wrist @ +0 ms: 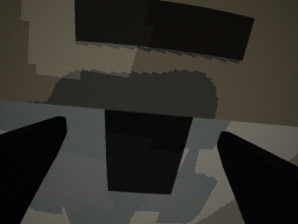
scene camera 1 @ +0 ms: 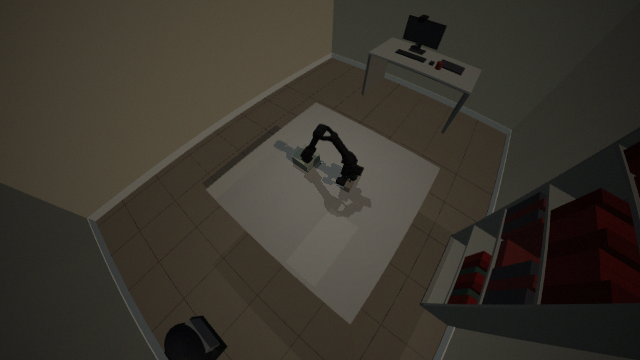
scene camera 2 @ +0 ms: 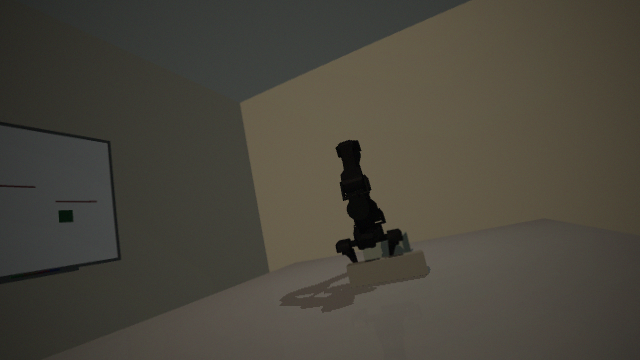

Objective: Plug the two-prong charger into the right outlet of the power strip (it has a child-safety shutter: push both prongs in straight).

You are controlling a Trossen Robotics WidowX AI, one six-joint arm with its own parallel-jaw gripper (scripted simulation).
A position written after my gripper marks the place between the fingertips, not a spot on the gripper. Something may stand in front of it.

My gripper (scene camera 2: 375,270) is open, holding nothing. I also see a dark charger (wrist: 143,151).
My gripper is seen too in the wrist view (wrist: 144,131).
